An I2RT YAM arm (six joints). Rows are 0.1 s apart.
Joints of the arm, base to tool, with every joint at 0 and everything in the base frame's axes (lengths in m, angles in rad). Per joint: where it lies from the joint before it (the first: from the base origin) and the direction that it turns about. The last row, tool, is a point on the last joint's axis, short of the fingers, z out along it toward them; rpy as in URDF.
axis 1: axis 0 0 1 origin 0 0 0.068
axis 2: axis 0 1 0 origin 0.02 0.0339 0.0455
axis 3: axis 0 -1 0 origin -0.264 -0.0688 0
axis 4: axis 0 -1 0 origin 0.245 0.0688 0.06
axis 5: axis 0 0 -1 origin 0.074 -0.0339 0.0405
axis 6: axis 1 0 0 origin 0.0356 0 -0.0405
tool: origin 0 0 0 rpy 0 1.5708 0
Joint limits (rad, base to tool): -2.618..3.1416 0..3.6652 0..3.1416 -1.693..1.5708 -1.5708..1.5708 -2.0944..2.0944
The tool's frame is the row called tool.
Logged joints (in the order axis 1, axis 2, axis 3, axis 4, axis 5, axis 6), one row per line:
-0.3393 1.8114 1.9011 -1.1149 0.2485 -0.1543
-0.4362 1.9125 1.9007 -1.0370 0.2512 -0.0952
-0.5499 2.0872 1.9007 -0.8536 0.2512 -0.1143
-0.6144 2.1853 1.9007 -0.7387 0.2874 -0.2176
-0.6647 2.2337 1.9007 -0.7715 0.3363 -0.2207
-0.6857 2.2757 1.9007 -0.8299 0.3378 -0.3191
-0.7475 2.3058 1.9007 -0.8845 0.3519 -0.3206
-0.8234 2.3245 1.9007 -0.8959 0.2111 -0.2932
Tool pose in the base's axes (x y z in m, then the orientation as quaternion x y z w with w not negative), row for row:
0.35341 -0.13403 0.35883 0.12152 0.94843 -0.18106 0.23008
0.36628 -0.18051 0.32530 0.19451 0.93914 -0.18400 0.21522
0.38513 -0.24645 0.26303 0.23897 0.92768 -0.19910 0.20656
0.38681 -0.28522 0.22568 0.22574 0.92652 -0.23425 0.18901
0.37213 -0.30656 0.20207 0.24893 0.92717 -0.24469 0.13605
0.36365 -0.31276 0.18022 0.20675 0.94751 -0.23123 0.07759
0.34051 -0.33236 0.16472 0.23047 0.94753 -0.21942 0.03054
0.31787 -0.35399 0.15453 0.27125 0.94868 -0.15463 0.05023
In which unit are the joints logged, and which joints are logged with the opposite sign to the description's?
The joints are logged in radians. Opposite sign: none.
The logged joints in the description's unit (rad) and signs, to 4 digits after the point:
-0.3393 1.8114 1.9011 -1.1149 0.2485 -0.1543
-0.4362 1.9125 1.9007 -1.0370 0.2512 -0.0952
-0.5499 2.0872 1.9007 -0.8536 0.2512 -0.1143
-0.6144 2.1853 1.9007 -0.7387 0.2874 -0.2176
-0.6647 2.2337 1.9007 -0.7715 0.3363 -0.2207
-0.6857 2.2757 1.9007 -0.8299 0.3378 -0.3191
-0.7475 2.3058 1.9007 -0.8845 0.3519 -0.3206
-0.8234 2.3245 1.9007 -0.8959 0.2111 -0.2932

